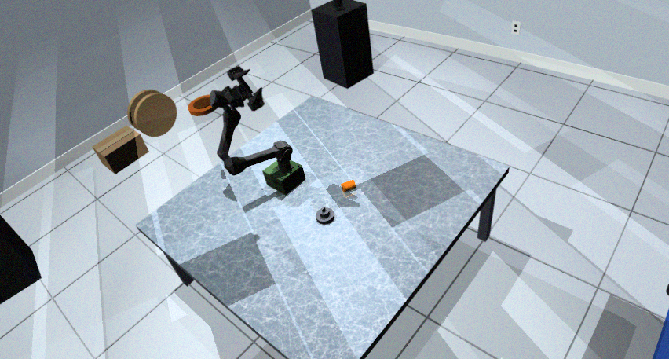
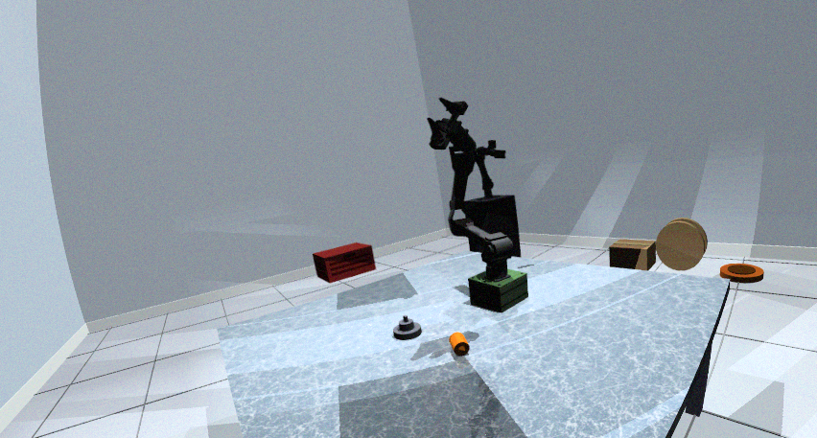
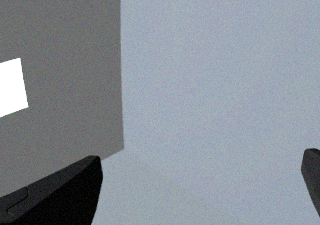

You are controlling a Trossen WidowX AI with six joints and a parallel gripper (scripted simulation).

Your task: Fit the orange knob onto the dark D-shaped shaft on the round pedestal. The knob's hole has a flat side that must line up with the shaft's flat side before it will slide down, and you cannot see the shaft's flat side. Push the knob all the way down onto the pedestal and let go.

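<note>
Now: the orange knob 170 mm ahead of my gripper tip, 230 mm to the left of it and 630 mm below it. Also, from my gripper tip: round dark pedestal 220 mm ahead, 30 mm to the left, 620 mm below.
</note>
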